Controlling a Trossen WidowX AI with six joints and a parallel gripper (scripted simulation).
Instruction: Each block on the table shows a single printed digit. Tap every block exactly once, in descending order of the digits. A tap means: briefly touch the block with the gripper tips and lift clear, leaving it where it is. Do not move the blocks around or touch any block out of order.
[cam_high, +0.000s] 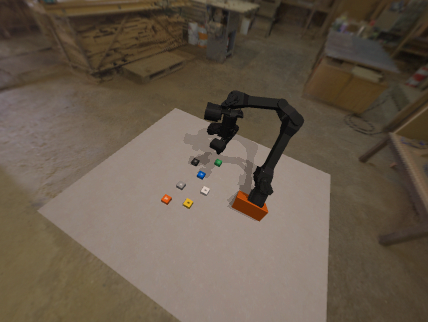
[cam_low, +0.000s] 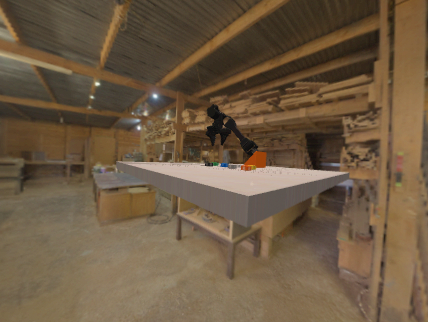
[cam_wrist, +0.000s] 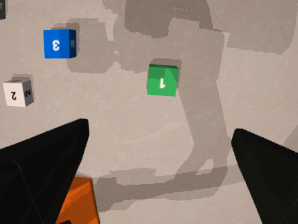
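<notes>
My gripper tip is now 6 cm short of the orange block, 32 cm to the right of it and 12 cm above it. Round my gripper tip: green block 1 cm to the right, 12 cm below; black block 10 cm ahead, 7 cm to the left, 12 cm below; blue block 3 cm ahead, 12 cm to the left, 12 cm below.
</notes>
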